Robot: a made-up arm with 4 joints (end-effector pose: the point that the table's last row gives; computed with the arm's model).
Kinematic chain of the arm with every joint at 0, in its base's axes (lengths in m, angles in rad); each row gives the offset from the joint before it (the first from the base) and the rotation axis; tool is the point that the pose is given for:
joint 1: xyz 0 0 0.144 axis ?
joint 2: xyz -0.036 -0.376 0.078 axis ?
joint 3: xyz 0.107 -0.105 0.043 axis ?
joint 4: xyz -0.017 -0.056 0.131 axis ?
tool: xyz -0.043 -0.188 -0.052
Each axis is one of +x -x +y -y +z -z.
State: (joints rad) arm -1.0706 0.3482 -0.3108 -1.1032
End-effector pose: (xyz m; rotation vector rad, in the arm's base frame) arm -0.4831 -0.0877 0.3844 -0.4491 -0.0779 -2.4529
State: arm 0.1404 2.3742 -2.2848 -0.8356
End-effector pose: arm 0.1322 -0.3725 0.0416 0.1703 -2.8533 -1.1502
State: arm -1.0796 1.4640 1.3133 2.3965
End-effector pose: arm -0.1939 -0.1671 0.1894 1.3798 1.2774 2.0246
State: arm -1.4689 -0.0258 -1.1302 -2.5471
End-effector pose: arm -0.3363 -0.1812 0.3446 -0.0123 -0.0243 1.1369
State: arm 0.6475 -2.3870 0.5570 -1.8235
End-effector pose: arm 0.1149 -0.3278 0.0120 1.3864 1.9677 -0.2905
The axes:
joint 1: +z
joint 2: -x
joint 3: +z
joint 4: +z

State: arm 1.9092 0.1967 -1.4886 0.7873
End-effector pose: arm 0.5717 0.0524 0.3824 -0.0549 -0.2018 1.2038
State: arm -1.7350 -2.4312 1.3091 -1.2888
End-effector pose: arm -0.2199 -0.0462 -0.0823 1.6503 -1.9867 -0.7244
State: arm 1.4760 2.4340 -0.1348 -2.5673
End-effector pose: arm 0.3188 -0.0247 0.1096 1.2438 -2.1812 -0.5336
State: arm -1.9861 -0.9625 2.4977 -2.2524
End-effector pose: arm -0.6226 0.1410 0.0757 0.4773 -0.9754 -1.5899
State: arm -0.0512 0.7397 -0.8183 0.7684
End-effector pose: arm -0.0608 -0.5251 0.5254 -0.7400 0.0005 -0.0964
